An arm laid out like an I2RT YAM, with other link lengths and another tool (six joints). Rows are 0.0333 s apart.
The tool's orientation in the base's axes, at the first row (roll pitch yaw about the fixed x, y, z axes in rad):
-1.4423 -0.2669 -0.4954
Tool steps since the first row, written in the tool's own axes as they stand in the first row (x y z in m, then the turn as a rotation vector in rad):
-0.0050 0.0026 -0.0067 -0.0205 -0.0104 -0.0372
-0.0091 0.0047 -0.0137 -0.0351 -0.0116 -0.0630
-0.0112 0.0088 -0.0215 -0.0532 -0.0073 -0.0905
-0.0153 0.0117 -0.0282 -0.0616 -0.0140 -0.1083
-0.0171 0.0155 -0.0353 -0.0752 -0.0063 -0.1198
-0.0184 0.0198 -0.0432 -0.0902 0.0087 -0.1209
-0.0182 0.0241 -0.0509 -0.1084 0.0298 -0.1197
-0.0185 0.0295 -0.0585 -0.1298 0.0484 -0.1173
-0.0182 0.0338 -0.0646 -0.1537 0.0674 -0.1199
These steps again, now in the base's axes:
-0.0064 -0.0037 -0.0046 -0.0369 -0.0235 -0.0001
-0.0124 -0.0081 -0.0086 -0.0610 -0.0398 -0.0059
-0.0164 -0.0141 -0.0140 -0.0872 -0.0559 -0.0182
-0.0220 -0.0182 -0.0187 -0.1042 -0.0678 -0.0162
-0.0256 -0.0237 -0.0237 -0.1186 -0.0719 -0.0286
-0.0289 -0.0302 -0.0291 -0.1274 -0.0662 -0.0471
-0.0309 -0.0372 -0.0341 -0.1362 -0.0570 -0.0719
-0.0330 -0.0438 -0.0403 -0.1479 -0.0453 -0.0950
-0.0341 -0.0494 -0.0451 -0.1638 -0.0368 -0.1198

